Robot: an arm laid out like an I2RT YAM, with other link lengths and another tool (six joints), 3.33 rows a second.
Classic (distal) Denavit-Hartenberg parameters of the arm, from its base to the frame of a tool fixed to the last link. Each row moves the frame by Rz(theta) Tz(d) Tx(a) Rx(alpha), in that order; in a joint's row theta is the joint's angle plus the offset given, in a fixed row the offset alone. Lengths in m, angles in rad.
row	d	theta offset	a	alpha
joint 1	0.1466	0	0.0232	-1.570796
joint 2	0	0	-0.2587	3.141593
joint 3	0	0.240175	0.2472	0
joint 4	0.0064	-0.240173	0.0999	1.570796
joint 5	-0.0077	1.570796	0	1.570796
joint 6	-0.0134	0.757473	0.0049	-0.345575
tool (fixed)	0.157	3.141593	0	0
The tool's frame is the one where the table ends.
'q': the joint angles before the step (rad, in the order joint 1, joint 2, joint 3, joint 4, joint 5, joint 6). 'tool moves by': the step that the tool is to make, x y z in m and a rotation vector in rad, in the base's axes. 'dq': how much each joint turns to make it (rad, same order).
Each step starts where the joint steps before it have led.
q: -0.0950, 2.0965, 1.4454, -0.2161, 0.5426, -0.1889
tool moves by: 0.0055, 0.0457, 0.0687, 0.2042, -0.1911, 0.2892
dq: -0.0002, -0.2124, -0.0963, 0.0732, -0.3614, -0.0461
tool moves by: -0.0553, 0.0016, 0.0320, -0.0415, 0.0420, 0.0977
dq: -0.0140, -0.2194, -0.1151, -0.1255, -0.0573, -0.1074
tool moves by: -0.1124, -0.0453, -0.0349, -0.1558, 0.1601, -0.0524
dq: -0.1110, -0.2913, -0.3587, -0.0369, 0.0805, -0.1734
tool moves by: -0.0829, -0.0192, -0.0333, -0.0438, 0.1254, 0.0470
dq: -0.1314, -0.2127, -0.2448, -0.0438, -0.0612, -0.1872
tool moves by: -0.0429, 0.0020, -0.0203, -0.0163, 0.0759, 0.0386
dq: -0.0450, -0.1229, -0.1258, -0.0493, -0.0179, -0.0931
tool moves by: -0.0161, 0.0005, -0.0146, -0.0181, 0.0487, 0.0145
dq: -0.0073, -0.0208, -0.0605, 0.0071, 0.0162, -0.0389
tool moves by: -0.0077, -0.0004, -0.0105, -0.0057, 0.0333, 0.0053
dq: -0.0056, 0.0121, -0.0320, 0.0186, 0.0091, -0.0196
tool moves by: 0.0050, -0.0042, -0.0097, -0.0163, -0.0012, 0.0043
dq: 0.0001, 0.0543, -0.0247, 0.0884, 0.0097, -0.0117
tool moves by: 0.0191, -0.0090, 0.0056, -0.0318, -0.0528, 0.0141
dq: -0.0001, 0.0454, 0.0177, 0.0914, -0.0016, -0.0165
